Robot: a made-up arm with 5 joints.
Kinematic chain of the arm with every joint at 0, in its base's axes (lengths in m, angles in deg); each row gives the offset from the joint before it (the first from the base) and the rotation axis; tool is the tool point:
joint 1: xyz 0 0 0.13 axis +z
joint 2: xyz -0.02 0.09 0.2 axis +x
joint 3: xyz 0 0.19 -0.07 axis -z
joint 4: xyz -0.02 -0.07 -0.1 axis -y
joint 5: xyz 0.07 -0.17 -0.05 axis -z
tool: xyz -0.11 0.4 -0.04
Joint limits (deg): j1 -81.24..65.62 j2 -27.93..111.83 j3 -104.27..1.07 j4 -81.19..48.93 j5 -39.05..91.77
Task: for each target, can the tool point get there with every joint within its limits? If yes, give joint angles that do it. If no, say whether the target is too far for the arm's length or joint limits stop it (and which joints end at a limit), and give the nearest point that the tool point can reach.
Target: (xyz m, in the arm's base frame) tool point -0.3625 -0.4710 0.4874
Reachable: no: joint limits stop it (at a limit: joint 1, joint 2, joint 5) | nearest point -0.2736 -0.2253 0.5262 | short by 0.264 m
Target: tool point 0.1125 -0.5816 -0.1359
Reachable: no: joint limits stop it (at a limit: joint 1, joint 2, joint 5) | nearest point 0.1282 -0.4066 -0.0750 | short by 0.186 m
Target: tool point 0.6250 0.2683 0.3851
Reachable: yes | joints -58.55 58.55 -35.60 -40.72 58.48
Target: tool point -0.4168 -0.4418 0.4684
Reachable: no: joint limits stop it (at a limit: joint 1, joint 5) | nearest point -0.3322 -0.1997 0.4979 | short by 0.258 m
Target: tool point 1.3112 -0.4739 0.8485
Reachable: no: too far | nearest point 0.7181 -0.1470 0.6032 | short by 0.720 m
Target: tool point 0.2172 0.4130 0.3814
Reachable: yes | joints -53.50 39.21 -13.42 -42.28 -8.91
